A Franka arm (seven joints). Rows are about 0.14 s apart.
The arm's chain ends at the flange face. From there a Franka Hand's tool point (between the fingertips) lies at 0.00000 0.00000 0.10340 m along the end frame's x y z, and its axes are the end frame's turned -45 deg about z.
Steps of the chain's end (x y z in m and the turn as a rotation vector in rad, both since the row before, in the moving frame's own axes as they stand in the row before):
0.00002, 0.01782, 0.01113, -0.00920, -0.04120, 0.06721
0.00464, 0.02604, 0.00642, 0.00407, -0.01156, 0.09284
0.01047, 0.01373, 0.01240, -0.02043, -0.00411, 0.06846
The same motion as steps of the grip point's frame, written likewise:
-0.01619, 0.01015, 0.01104, 0.02263, -0.03564, 0.06721
-0.01563, 0.02053, 0.00641, 0.01105, -0.00530, 0.09284
-0.00414, 0.01824, 0.01238, -0.01154, -0.01735, 0.06846

